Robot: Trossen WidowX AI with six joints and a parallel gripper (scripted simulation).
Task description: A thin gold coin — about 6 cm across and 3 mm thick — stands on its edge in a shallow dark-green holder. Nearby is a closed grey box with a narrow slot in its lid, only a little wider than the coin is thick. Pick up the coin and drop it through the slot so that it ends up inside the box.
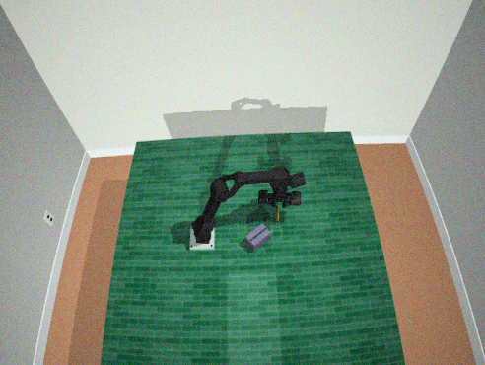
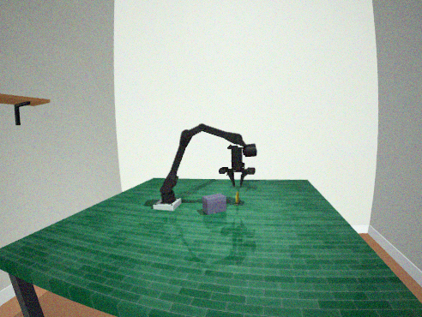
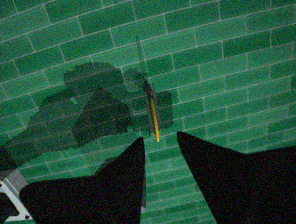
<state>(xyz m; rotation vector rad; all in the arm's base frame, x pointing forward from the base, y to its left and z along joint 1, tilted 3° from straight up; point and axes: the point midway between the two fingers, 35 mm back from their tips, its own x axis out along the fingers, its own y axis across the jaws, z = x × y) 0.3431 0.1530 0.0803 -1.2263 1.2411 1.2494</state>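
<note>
The coin is 60 mm below my gripper tip.
</note>
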